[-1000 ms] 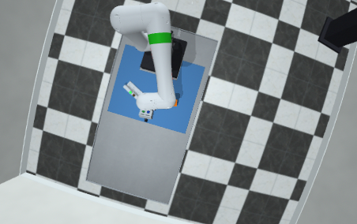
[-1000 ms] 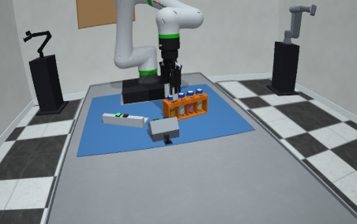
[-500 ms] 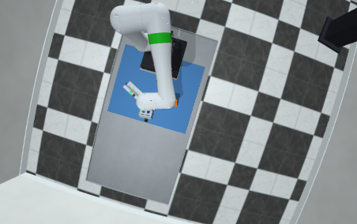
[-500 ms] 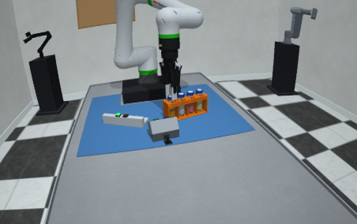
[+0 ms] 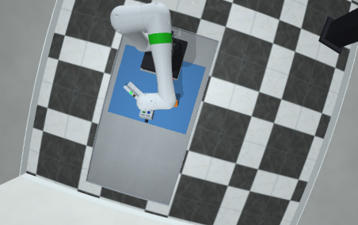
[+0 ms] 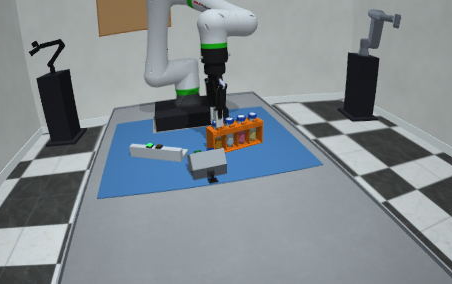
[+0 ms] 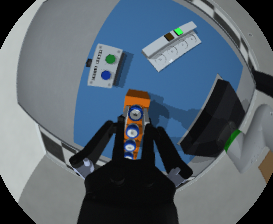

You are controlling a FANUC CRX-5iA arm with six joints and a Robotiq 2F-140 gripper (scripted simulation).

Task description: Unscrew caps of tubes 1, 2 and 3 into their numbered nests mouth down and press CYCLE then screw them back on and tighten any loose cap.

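My gripper is now 120 mm short of the green key, 80 mm to the left of it and 70 mm above it. The rest, counted from my hand: blue key 110 mm ahead, 70 mm below, 30 mm to the right; small grey key desk 140 mm ahead, 90 mm below, 50 mm to the right.
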